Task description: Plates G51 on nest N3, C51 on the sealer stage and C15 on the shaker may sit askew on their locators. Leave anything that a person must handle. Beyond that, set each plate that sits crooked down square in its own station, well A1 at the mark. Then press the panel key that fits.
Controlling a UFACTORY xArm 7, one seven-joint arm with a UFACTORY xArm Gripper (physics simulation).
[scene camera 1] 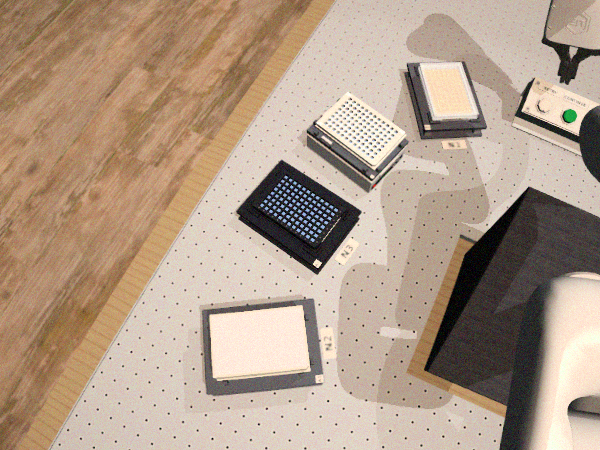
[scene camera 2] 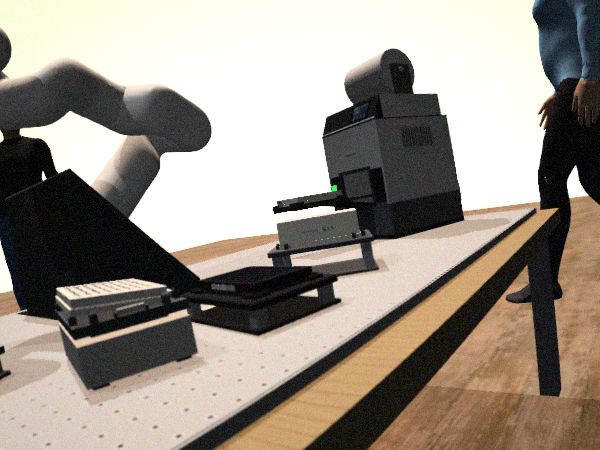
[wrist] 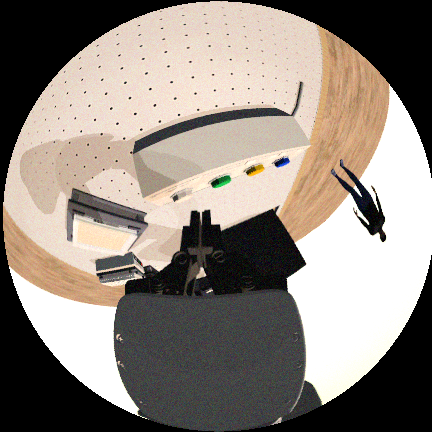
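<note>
The dark plate G51 with blue wells (scene camera 1: 300, 207) (scene camera 2: 260, 275) lies on nest N3 (scene camera 1: 300, 257), roughly in line with it. The white plate C15 (scene camera 1: 360, 130) (scene camera 2: 112, 291) is on the shaker (scene camera 1: 340, 159) (scene camera 2: 132, 350) (wrist: 117, 262); scene camera 2 shows it slightly tilted. The sealer stage (scene camera 2: 310, 201) stands out from the sealer (scene camera 2: 415, 165); I cannot make out how C51 sits there. My gripper (scene camera 1: 566, 79) (wrist: 201, 221) is shut and empty, above and beside the key panel (scene camera 1: 532, 112) (wrist: 225, 145). The panel has white (scene camera 1: 543, 105) (wrist: 181, 195), green (scene camera 1: 569, 116) (wrist: 220, 181), yellow (wrist: 255, 169) and blue (wrist: 282, 162) keys.
A tan plate (scene camera 1: 448, 91) (wrist: 102, 235) is on nest N1. A cream plate (scene camera 1: 260, 342) (scene camera 2: 317, 227) is on nest N2. A big black wedge (scene camera 1: 520, 290) (scene camera 2: 90, 240) (wrist: 265, 245) stands near the arm. People (scene camera 2: 565, 150) (scene camera 2: 25, 160) (wrist: 370, 210) stand beyond the table.
</note>
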